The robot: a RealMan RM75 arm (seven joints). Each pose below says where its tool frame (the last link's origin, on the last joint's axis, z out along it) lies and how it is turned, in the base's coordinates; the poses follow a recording.
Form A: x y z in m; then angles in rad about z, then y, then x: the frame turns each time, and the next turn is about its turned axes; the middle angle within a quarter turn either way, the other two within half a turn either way.
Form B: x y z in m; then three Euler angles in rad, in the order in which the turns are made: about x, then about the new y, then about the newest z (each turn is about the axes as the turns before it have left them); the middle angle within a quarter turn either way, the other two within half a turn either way. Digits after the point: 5 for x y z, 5 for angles.
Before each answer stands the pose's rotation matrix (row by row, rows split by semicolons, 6 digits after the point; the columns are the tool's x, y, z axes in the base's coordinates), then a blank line. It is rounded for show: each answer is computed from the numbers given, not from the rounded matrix.
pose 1, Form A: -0.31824 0.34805 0.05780 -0.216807 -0.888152 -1.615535
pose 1, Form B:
0.616078 0.747364 0.248786; -0.135703 -0.210417 0.968147; 0.775907 -0.630216 -0.028214

-0.31824 0.34805 0.05780 -1.59993 0.25143 -0.88139
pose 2, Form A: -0.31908 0.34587 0.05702 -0.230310 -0.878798 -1.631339
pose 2, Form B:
0.621229 0.734456 0.273219; -0.145660 -0.234355 0.961177; 0.769972 -0.636908 -0.038607

-0.31908 0.34587 0.05702 -1.61094 0.27674 -0.86872
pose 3, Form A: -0.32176 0.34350 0.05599 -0.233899 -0.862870 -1.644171
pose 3, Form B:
0.632553 0.720046 0.285326; -0.150712 -0.246919 0.957244; 0.759712 -0.648510 -0.047670

-0.32176 0.34350 0.05599 -1.62055 0.28935 -0.84999
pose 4, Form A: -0.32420 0.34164 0.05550 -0.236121 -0.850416 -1.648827
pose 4, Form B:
0.641366 0.710242 0.290180; -0.154319 -0.251067 0.955589; 0.751555 -0.657663 -0.051422

-0.32420 0.34164 0.05550 -1.62456 0.29442 -0.83631
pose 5, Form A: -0.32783 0.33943 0.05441 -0.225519 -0.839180 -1.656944
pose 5, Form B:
0.651156 0.703324 0.285185; -0.149389 -0.249634 0.956747; 0.744096 -0.665596 -0.057482

-0.32783 0.33943 0.05441 -1.63080 0.28920 -0.82389
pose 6, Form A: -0.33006 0.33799 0.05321 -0.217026 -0.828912 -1.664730
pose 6, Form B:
0.659828 0.696533 0.281901; -0.145491 -0.249633 0.957348; 0.737197 -0.672699 -0.063376

-0.33006 0.33799 0.05321 -1.63690 0.28577 -0.81245
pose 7, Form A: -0.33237 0.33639 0.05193 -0.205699 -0.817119 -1.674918
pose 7, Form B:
0.669898 0.688711 0.277334; -0.139774 -0.249871 0.958137; 0.729177 -0.680619 -0.071124

-0.33237 0.33639 0.05193 -1.64489 0.28102 -0.79924
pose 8, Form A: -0.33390 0.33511 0.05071 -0.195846 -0.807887 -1.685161
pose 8, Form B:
0.677817 0.682173 0.274234; -0.134471 -0.251675 0.958424; 0.722829 -0.686513 -0.078857

-0.33390 0.33511 0.05071 -1.65289 0.27779 -0.78860
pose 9, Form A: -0.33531 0.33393 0.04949 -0.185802 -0.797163 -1.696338
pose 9, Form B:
0.686713 0.674400 0.271313; -0.129081 -0.254172 0.958506; 0.715377 -0.693240 -0.087491

-0.33531 0.33393 0.04949 -1.66182 0.27476 -0.77635
